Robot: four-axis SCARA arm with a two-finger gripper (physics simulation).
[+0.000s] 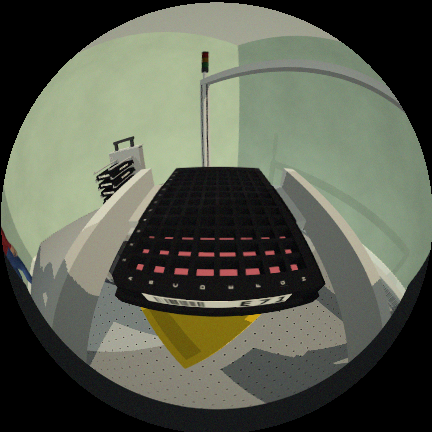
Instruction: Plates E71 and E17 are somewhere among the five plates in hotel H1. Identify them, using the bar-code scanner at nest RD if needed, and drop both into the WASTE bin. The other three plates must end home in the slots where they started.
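Frame: origin at the arm's base, x ahead, y left, z up, level; millimetres.
Seen in the pictures: gripper, fingertip midpoint: (216, 176).
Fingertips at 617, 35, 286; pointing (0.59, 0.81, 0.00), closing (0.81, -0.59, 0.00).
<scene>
Offsets run from my fingertips to a thing's middle, as dx, dy, dz. "spot": to the spot under its first point. Level surfaces: height alone.
My gripper (216, 176) is shut on a black plate {-14, -20, -11} (215, 289), one finger along each side. The plate is level, with its front label reading E71 and pink showing in its nearest wells. The yellow WASTE bin {-14, -19, -174} (220, 336) shows partly below the plate's front edge; the plate hides the rest of it, and no lettering on it shows. Hotel H1 {-69, +456, -121} (138, 155) stands at the back left with a stack of black plates {-95, +427, -58} (119, 172), partly behind the left finger. Their labels are too small to read. Nest RD does not show.
A perforated deck {dz -273} (165, 385) lies below, with dark shadows across it. A post {+407, +670, +4} (204, 125) with a signal light {spot: +401, +651, +460} (205, 62) stands behind the plate, and a grey rail (300, 65) runs right from it. A red and blue shape (15, 260) shows at the left edge.
</scene>
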